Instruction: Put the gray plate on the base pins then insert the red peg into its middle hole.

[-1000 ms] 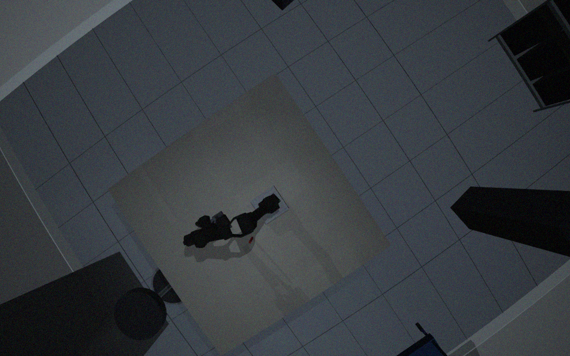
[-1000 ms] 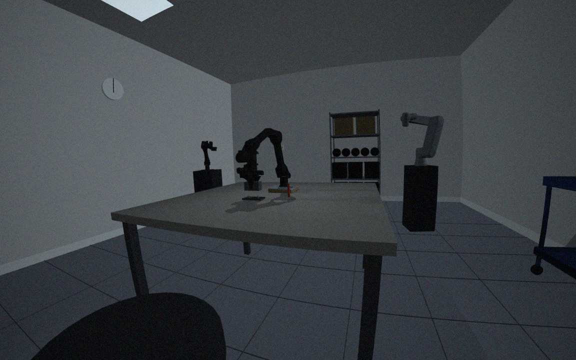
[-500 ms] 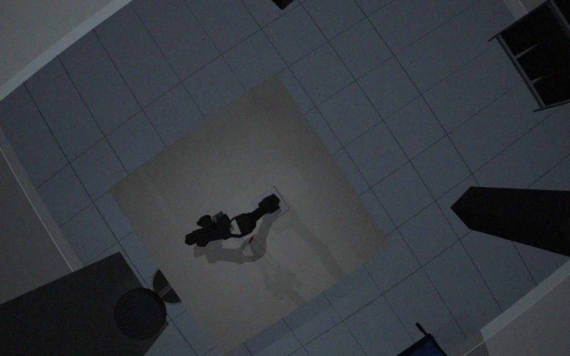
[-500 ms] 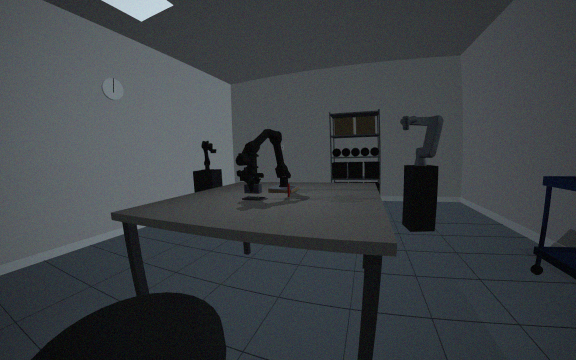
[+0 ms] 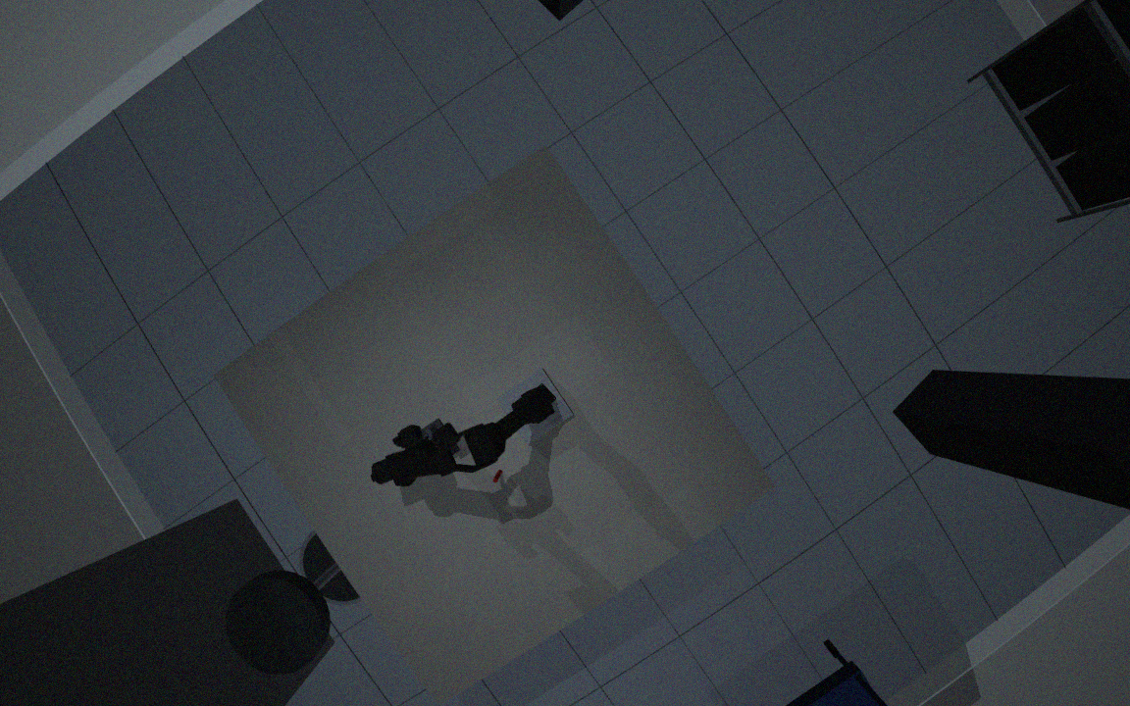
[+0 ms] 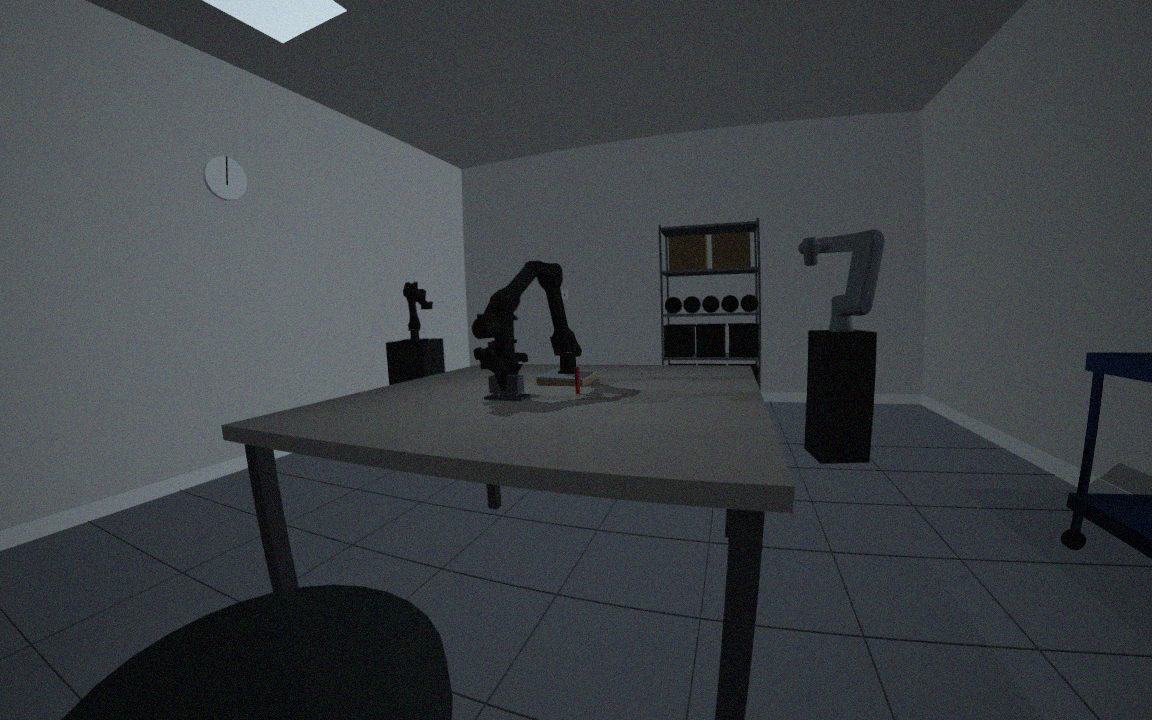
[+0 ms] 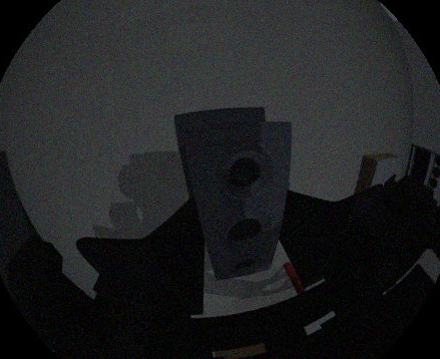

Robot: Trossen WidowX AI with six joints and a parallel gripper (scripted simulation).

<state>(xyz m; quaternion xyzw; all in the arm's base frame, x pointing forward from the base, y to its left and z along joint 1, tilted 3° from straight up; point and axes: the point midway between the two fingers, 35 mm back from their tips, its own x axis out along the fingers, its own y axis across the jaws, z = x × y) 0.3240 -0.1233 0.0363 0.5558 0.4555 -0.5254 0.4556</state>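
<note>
The red peg is 7 cm behind my gripper tip, 20 cm to the left of it and 1 cm above it. The rest, counted from my gripper tip: gray plate (3 cm above).
</note>
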